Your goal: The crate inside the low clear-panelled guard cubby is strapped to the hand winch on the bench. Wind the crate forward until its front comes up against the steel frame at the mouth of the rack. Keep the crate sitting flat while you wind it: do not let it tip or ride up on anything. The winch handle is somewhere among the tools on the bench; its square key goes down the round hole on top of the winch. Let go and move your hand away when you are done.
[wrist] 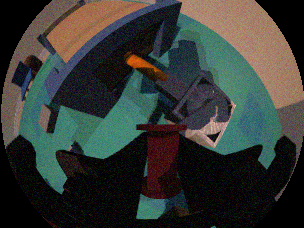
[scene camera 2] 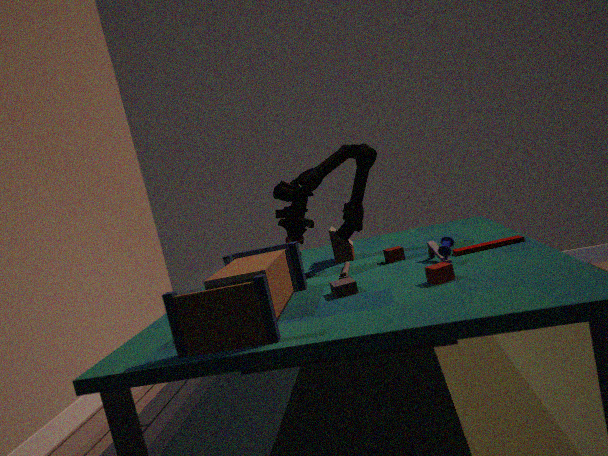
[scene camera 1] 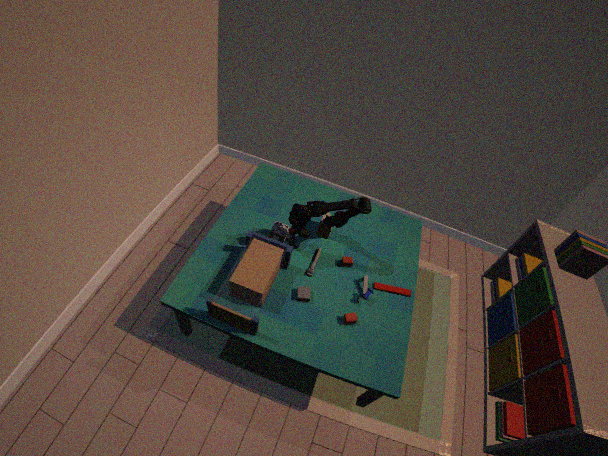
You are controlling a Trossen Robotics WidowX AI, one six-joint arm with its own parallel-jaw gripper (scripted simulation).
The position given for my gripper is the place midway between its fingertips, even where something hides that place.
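A winch [wrist: 202, 89] is visible, as is a low cubby [scene camera 2: 240, 302]; scene camera 1 also shows the cubby [scene camera 1: 239, 301]. My gripper [scene camera 2: 291, 245] appears in the wrist view too, the gripper [wrist: 159, 136].
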